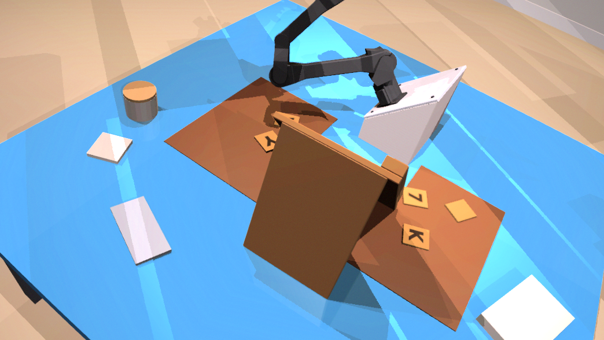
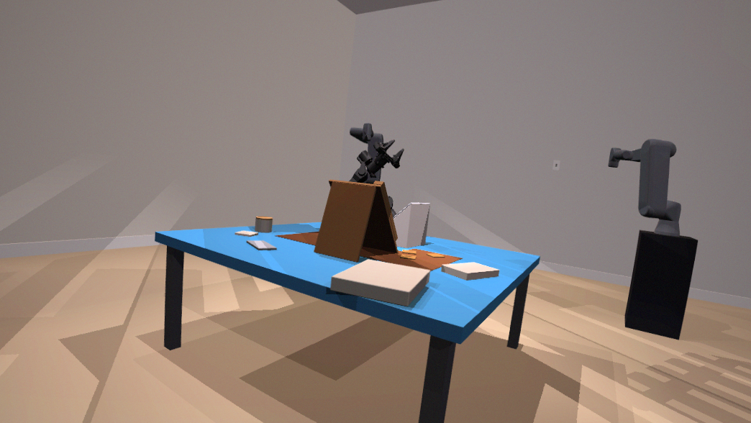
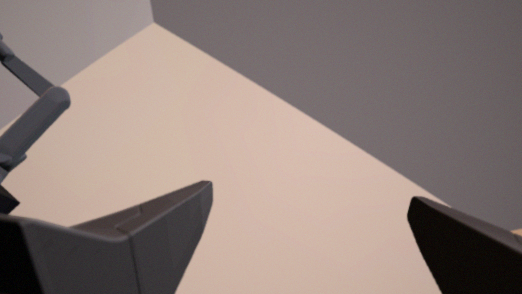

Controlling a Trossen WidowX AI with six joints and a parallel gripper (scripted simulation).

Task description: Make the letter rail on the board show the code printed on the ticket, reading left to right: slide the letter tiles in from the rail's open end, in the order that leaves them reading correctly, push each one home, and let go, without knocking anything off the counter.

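Now: the white ticket 40 cm below my gripper tip, 37 cm ahead of it and 8 cm to the left of it. Also, from my gripper tip: brown mat: 50 cm below, 27 cm ahead, 8 cm to the left; then white card: 63 cm ahead, 49 cm below, 36 cm to the right; then pale block: 58 cm to the left, 49 cm below, 35 cm ahead.
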